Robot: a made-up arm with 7 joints.
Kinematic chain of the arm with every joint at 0, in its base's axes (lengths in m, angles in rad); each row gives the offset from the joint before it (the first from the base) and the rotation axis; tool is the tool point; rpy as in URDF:
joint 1: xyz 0 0 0.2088 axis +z
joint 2: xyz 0 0 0 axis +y
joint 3: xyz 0 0 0.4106 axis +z
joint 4: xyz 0.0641 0 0 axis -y
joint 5: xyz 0.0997 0 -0.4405 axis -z
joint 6: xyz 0 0 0 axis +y
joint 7: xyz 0.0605 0 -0.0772 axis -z
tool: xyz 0 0 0 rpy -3.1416 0 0
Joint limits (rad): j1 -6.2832..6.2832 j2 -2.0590..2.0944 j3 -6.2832..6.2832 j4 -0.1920..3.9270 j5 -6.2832..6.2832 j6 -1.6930..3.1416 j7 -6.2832..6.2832
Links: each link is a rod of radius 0.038 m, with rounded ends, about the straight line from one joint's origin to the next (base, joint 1, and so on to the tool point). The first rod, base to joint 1, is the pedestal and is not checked.
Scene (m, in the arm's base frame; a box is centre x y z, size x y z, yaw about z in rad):
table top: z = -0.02
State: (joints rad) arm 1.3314 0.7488 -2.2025 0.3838 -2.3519 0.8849 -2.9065
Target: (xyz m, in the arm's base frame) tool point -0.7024 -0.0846 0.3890
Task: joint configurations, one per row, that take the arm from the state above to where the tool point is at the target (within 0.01 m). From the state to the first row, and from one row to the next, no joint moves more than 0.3 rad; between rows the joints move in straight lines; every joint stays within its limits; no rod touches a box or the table.
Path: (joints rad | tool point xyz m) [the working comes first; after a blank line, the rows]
Joints at the target: 0.1814 -0.3302 -3.1736 1.3202 -2.3756 1.0259 -2.9065
Straight joint move there: clear.

1: 1.0439 0.4791 -2.4453 0.6179 -2.3578 0.9202 -2.9065 | 0.0928 -0.4131 0.4175
2: 0.7564 0.2093 -2.6880 0.8520 -2.3637 0.9554 -2.9065 | -0.1805 -0.4744 0.4579
3: 0.4689 -0.0604 -2.9308 1.0861 -2.3697 0.9907 -2.9065 | -0.4886 -0.3626 0.4432
4: 0.1814 -0.3302 -3.1736 1.3202 -2.3756 1.0259 -2.9065 | -0.7024 -0.0845 0.3890

